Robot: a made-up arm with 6 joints.
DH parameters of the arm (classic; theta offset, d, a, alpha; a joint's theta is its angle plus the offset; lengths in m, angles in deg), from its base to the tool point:
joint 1: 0 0.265 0 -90
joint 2: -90 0 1.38 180
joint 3: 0 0 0 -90
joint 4: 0 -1.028 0 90
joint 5: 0 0.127 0 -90
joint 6: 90 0 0 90
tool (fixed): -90 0 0 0
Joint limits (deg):
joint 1: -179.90..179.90
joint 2: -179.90..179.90
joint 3: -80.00..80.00
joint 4: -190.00..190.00
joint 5: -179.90..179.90
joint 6: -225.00..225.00
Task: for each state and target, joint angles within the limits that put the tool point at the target. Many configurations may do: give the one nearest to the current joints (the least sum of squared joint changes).
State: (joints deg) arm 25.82 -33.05 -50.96 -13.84 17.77 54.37
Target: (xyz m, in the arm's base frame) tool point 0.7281 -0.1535 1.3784
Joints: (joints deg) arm -2.22 -11.12 -23.47 -9.63 17.77 54.37
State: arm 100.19 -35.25 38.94 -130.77 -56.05 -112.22
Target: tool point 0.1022 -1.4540 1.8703
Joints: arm 97.32 -64.49 42.53 -131.40 -56.05 -112.22
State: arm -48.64 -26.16 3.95 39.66 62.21 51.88
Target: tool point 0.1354 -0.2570 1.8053
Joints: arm -42.58 -30.32 -15.05 39.75 62.21 51.88
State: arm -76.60 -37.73 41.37 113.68 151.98 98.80
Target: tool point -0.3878 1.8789 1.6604
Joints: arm -76.88 -63.31 61.64 112.65 151.98 98.80
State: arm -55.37 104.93 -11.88 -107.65 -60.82 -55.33
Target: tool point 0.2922 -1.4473 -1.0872
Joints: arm -80.02 103.66 27.90 -106.98 -60.82 -55.33
